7 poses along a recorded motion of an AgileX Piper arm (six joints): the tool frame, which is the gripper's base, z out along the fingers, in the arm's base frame.
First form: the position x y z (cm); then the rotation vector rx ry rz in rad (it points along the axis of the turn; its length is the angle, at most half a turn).
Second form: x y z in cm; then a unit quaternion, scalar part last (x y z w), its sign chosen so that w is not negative. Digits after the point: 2 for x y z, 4 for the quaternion.
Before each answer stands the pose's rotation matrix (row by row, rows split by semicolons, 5 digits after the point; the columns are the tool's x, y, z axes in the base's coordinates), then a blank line. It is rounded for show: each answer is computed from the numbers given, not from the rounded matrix.
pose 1, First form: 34.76 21.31 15.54 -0.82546 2.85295 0.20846
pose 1, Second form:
-0.83383 -0.53923 0.11819; -0.51632 0.83756 0.17864; -0.19531 0.08793 -0.97679

34.76 21.31 15.54 -0.2763 0.9550 0.0698 0.0821
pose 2, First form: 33.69 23.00 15.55 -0.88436 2.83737 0.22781
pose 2, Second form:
-0.81217 -0.57345 0.10742; -0.54896 0.81348 0.19209; -0.19754 0.09704 -0.97548

33.69 23.00 15.55 -0.2957 0.9488 0.0762 0.0804
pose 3, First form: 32.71 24.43 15.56 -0.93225 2.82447 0.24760
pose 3, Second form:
-0.79378 -0.60051 0.09642; -0.57458 0.79239 0.20487; -0.19943 0.10722 -0.97403

32.71 24.43 15.56 -0.3114 0.9434 0.0827 0.0784
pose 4, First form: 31.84 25.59 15.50 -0.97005 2.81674 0.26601
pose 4, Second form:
-0.77949 -0.62076 0.08397; -0.59407 0.77508 0.21524; -0.19870 0.11789 -0.97294

31.84 25.59 15.50 -0.3234 0.9391 0.0887 0.0753
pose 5, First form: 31.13 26.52 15.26 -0.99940 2.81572 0.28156
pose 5, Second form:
-0.76944 -0.63496 0.06924; -0.60868 0.76178 0.22183; -0.19360 0.12854 -0.97262

31.13 26.52 15.26 -0.3322 0.9359 0.0936 0.0702
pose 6, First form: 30.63 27.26 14.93 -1.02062 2.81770 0.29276
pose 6, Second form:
-0.76270 -0.64431 0.05612; -0.61901 0.75238 0.22529; -0.18738 0.13709 -0.97267

30.63 27.26 14.93 -0.3382 0.9338 0.0970 0.0652
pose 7, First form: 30.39 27.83 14.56 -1.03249 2.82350 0.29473
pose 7, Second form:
-0.75991 -0.64838 0.04620; -0.62486 0.74823 0.22292; -0.17911 0.14053 -0.97374

30.39 27.83 14.56 -0.3412 0.9330 0.0974 0.0604
